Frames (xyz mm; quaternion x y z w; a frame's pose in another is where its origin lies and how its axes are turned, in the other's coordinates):
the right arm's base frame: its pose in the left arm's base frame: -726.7 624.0 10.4 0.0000 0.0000 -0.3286 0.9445
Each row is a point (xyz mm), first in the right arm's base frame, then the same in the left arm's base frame.
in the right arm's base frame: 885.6 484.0 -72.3
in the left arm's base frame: 268.1 453.8 -61.9
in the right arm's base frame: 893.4 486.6 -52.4
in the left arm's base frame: 275.8 451.0 -42.0
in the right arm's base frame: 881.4 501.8 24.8
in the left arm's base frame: 275.8 470.4 35.2
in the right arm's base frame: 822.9 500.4 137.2
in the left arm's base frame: 229.1 505.6 147.6
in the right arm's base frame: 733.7 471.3 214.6
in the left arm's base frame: 141.1 538.1 225.0
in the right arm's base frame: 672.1 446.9 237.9
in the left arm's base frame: 77.7 557.2 248.3
